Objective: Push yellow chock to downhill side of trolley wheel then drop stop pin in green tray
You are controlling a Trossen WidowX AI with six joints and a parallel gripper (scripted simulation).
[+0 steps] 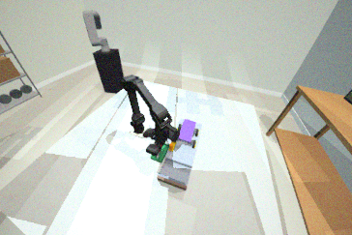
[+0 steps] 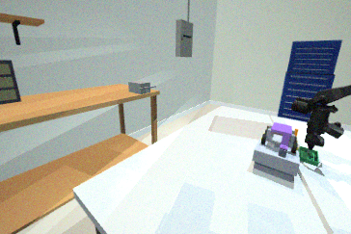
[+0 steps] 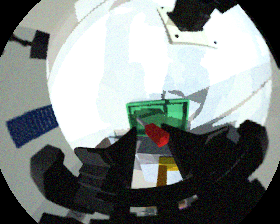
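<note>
Now: the red-headed stop pin right at my gripper tip. From my gripper tip the other things lie so: chock: 7 cm ahead, 2 cm to the left, 4 cm above; grey ramp: 15 cm ahead, 9 cm to the left; purple-topped trolley: 15 cm ahead, 10 cm to the left, 6 cm above.
</note>
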